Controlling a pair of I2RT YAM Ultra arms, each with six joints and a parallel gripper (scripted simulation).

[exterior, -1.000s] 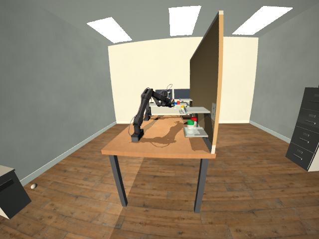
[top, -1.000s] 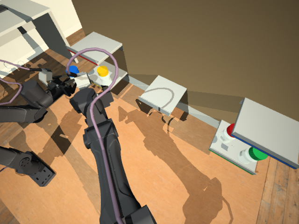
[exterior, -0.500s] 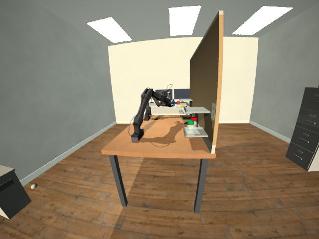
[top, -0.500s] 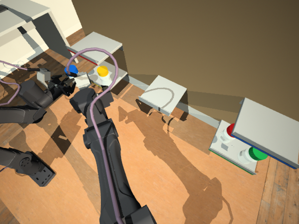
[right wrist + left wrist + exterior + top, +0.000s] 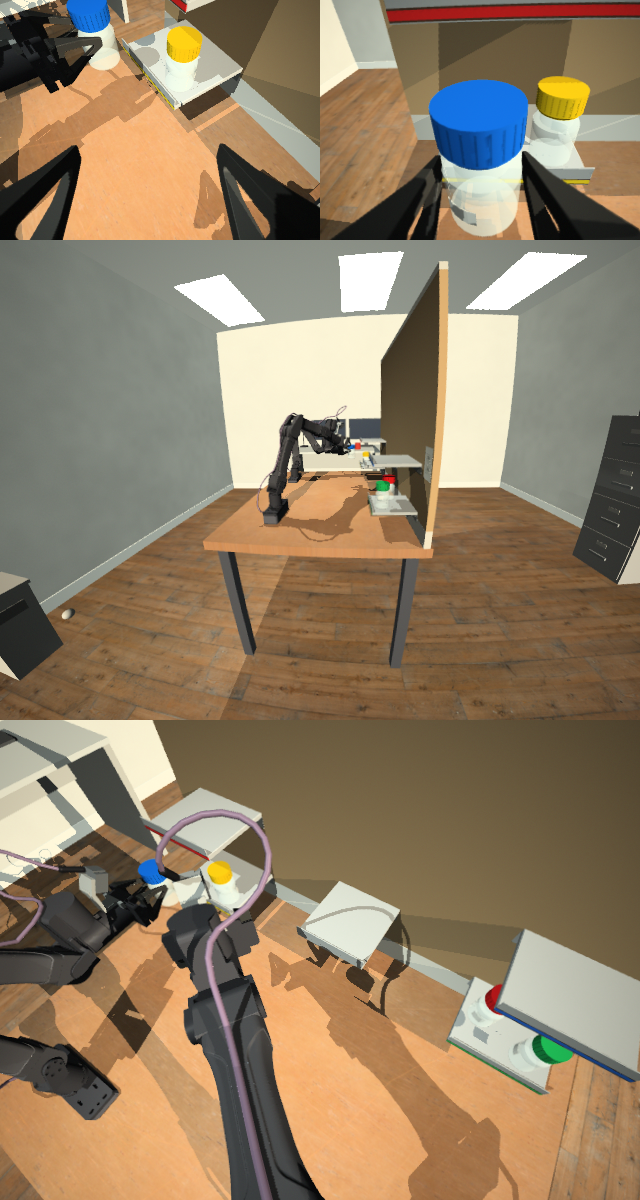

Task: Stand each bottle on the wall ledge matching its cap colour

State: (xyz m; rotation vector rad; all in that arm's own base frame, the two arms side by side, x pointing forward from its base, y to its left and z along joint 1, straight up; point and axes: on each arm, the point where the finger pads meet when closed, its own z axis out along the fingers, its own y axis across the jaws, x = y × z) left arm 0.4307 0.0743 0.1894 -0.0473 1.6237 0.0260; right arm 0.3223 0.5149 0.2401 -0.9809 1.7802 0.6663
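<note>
Right now the yellow-capped bottle is 110 mm ahead of my left hand, 100 mm to the right of it and 60 mm below it. Also, from my left hand: red-capped bottle 780 mm to the right, 100 mm ahead, 60 mm below; then blue-capped bottle 10 mm below, 10 mm ahead; then brown wall 460 mm to the right, 240 mm above, 230 mm ahead.
</note>
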